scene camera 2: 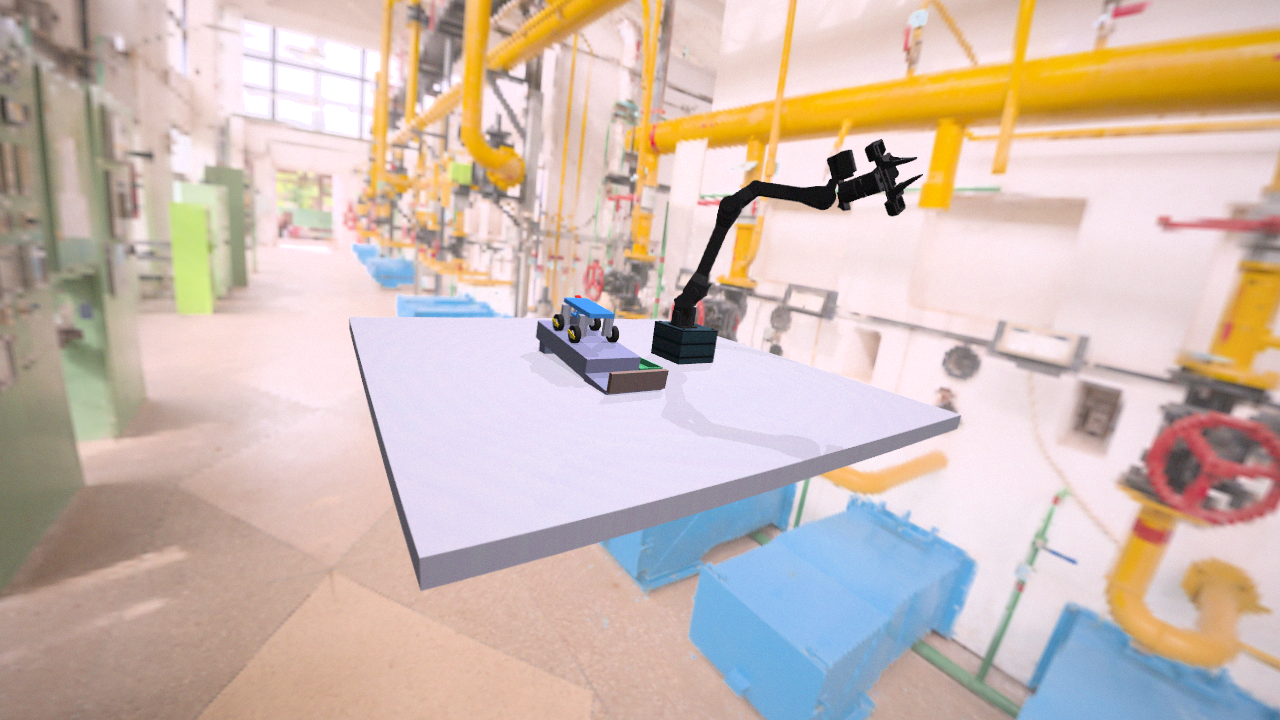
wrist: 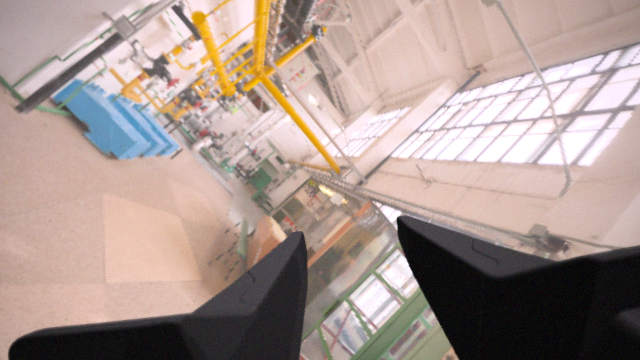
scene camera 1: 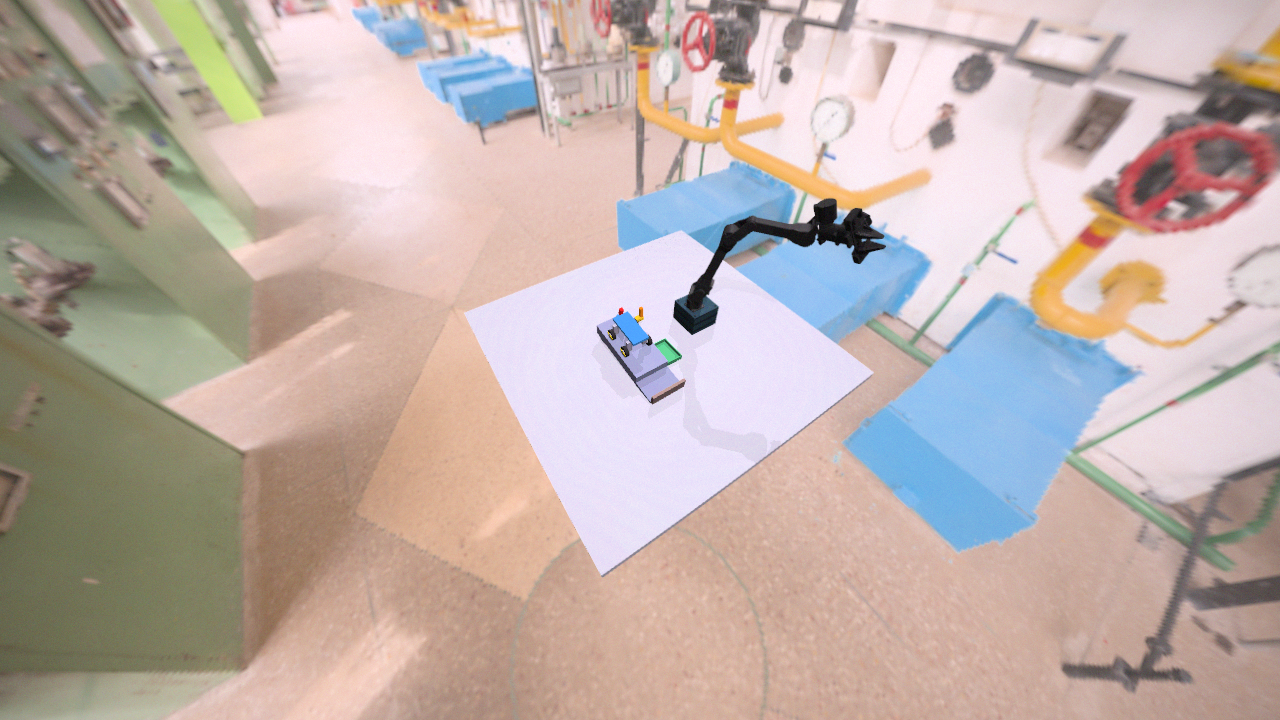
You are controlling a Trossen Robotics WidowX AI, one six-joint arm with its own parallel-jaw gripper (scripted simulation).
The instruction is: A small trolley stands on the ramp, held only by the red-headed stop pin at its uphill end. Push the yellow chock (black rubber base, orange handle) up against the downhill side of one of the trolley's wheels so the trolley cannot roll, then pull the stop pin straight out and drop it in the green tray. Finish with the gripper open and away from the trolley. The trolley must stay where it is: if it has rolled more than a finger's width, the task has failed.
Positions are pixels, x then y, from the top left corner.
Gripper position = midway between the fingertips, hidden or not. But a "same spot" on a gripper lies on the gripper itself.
my gripper: scene camera 2; wrist 350,233; scene camera 1
trolley: scene camera 2; scene camera 1; not seen in the wrist view (out of frame)
same spot on trolley: [scene camera 1: 630,327] = [scene camera 2: 588,305]
same spot on my gripper: [scene camera 2: 886,161] = [scene camera 1: 858,234]
